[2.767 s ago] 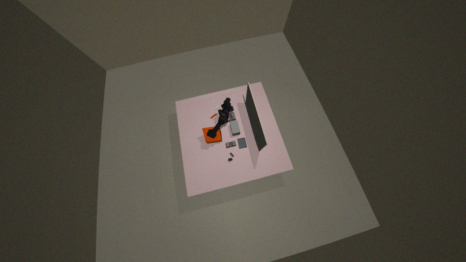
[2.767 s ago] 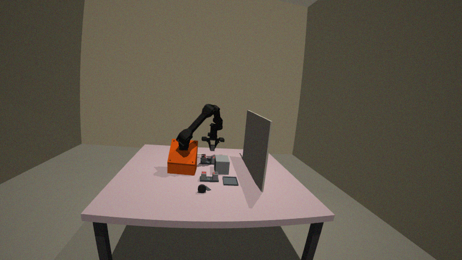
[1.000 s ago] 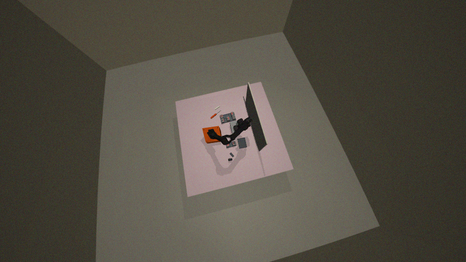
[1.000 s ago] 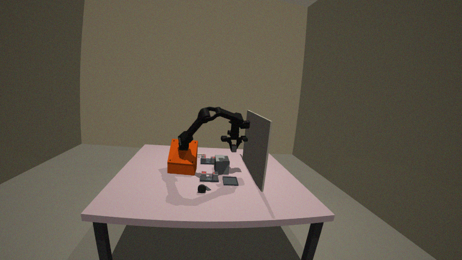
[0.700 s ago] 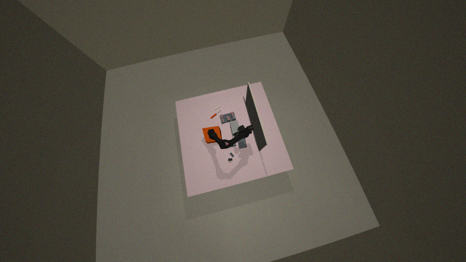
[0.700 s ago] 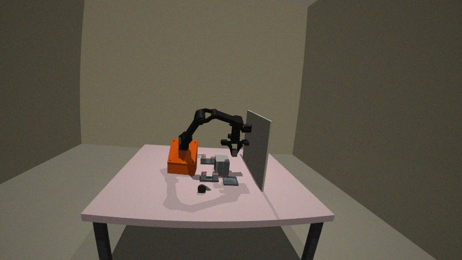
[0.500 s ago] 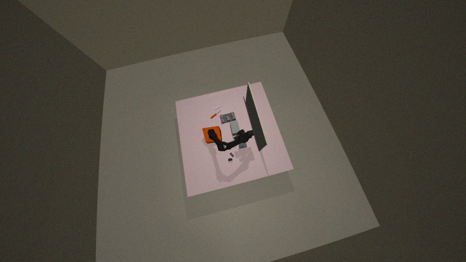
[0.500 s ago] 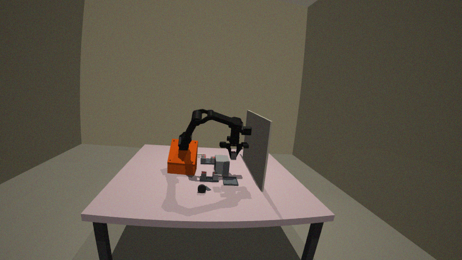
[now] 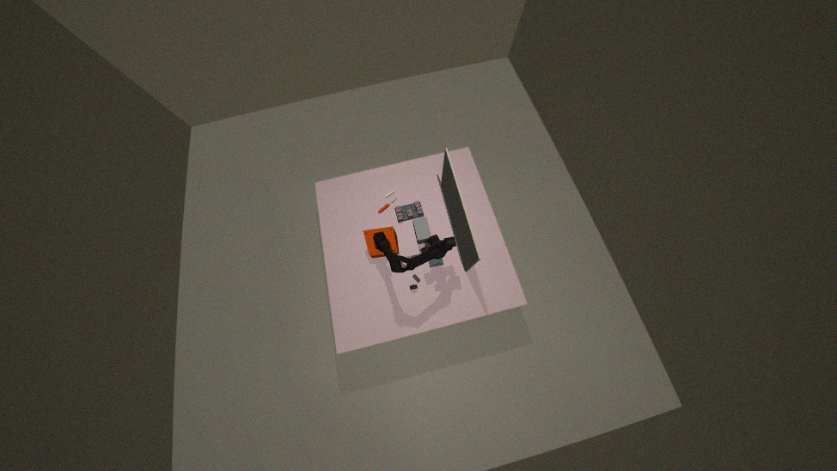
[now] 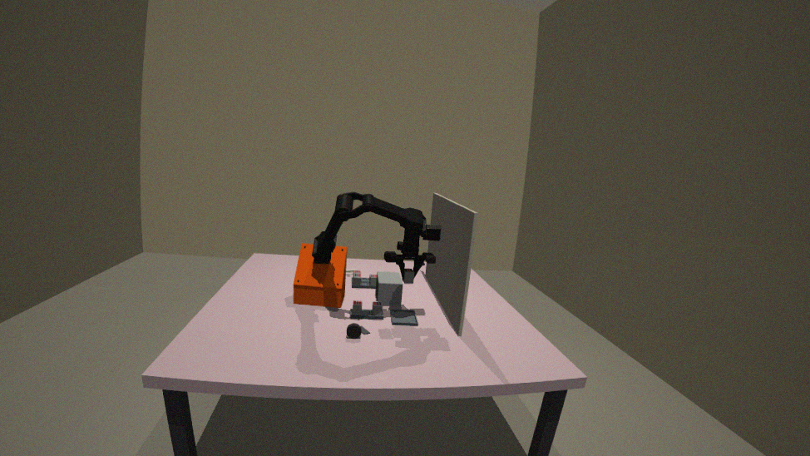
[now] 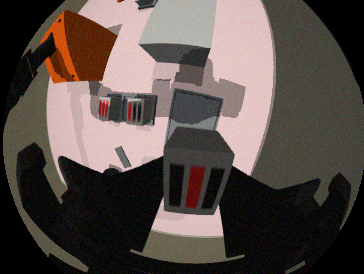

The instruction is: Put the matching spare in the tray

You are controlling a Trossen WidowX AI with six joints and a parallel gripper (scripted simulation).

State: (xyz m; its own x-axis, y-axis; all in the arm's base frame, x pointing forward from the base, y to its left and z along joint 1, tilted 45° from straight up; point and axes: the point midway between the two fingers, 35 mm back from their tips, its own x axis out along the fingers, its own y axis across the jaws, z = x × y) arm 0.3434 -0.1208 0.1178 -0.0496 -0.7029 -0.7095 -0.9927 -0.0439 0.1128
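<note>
Right now the flat grey tray is 160 mm below my gripper tip. The rest, counted from my gripper tip: tall grey panel: 210 mm to the left, 180 mm ahead, 60 mm above; then mounted unit: 210 mm to the left, 110 mm below, 60 mm behind.
</note>
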